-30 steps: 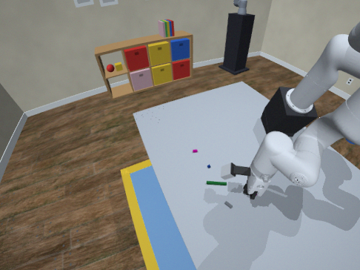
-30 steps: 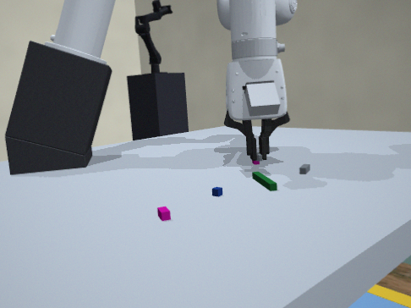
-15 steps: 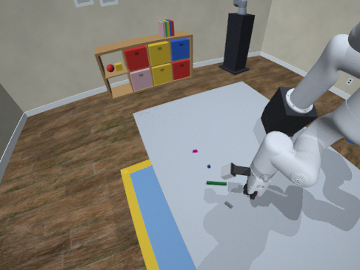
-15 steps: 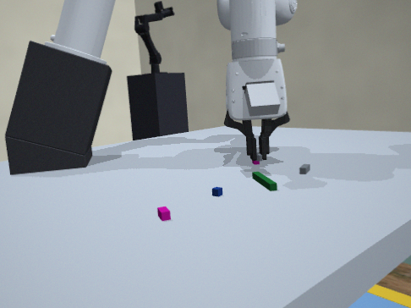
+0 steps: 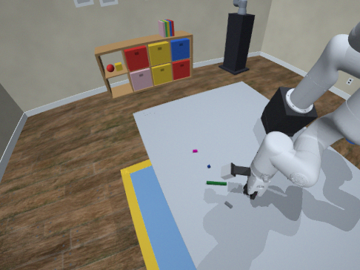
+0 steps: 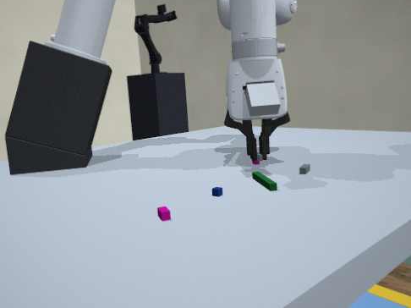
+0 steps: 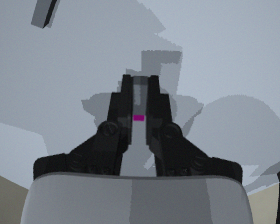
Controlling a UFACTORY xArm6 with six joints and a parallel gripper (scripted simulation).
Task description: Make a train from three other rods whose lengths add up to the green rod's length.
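My hand is 100 mm to the left of the green rod, 70 mm short of it and 30 mm above it. Round my hand: blue rod 180 mm to the right, 50 mm ahead, 30 mm below.
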